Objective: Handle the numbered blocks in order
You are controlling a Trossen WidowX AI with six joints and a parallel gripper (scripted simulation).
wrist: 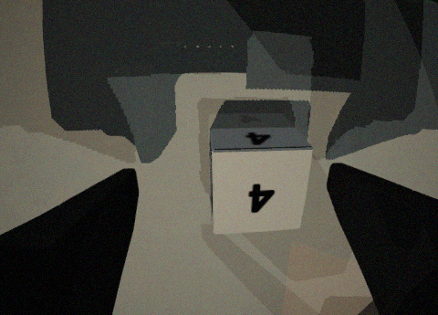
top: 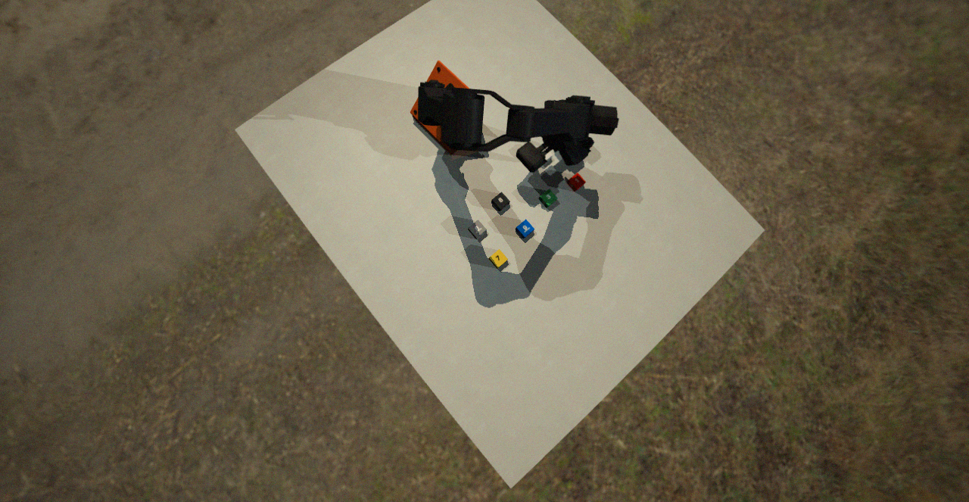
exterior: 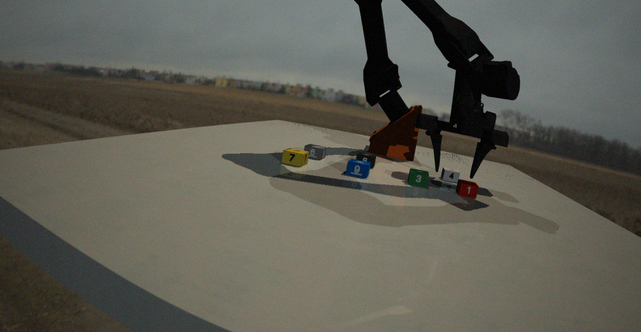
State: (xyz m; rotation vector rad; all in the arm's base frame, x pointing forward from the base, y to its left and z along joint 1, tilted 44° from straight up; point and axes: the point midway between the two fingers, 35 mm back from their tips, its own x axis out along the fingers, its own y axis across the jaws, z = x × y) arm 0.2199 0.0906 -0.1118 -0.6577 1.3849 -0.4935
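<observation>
Now: gripper tip 60 mm short of the grey block 6 and 260 mm to the left of it. From my gripper tip the other things lie so: green block 3 (100 mm ahead, 70 mm to the right); red block (100 mm ahead, 20 mm to the left); white block (10 mm to the right).
</observation>
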